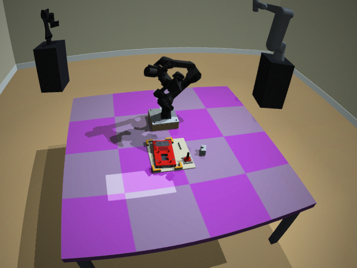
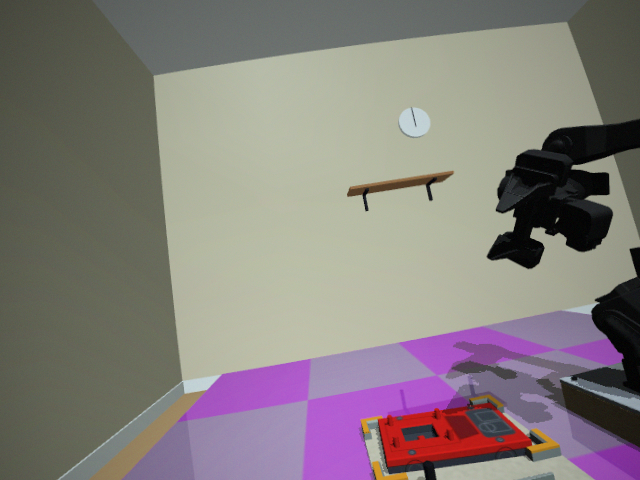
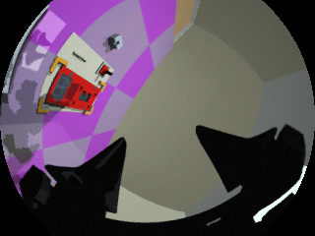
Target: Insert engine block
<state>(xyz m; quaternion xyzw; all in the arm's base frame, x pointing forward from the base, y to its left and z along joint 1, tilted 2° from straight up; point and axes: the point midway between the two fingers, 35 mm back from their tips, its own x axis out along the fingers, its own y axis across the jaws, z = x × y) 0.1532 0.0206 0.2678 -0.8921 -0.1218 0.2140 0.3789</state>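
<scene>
Now: the grey engine block 290 mm below my gripper tip, 170 mm to the left of it and 90 mm ahead of it.
</scene>
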